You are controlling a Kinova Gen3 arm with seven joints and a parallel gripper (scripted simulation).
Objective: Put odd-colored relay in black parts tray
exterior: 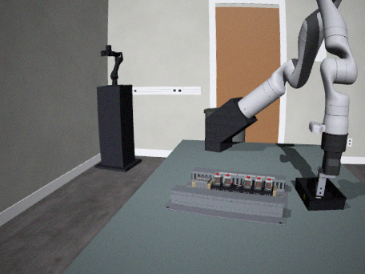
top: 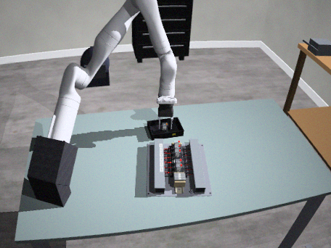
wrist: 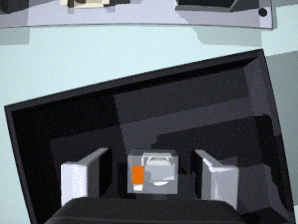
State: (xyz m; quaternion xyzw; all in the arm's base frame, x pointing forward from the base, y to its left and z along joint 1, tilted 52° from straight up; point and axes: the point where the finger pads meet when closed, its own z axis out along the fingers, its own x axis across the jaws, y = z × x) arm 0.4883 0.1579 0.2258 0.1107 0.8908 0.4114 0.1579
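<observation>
My hand is 1 cm above the relay. From my hand the other things lie so: black parts tray (2 cm below).
</observation>
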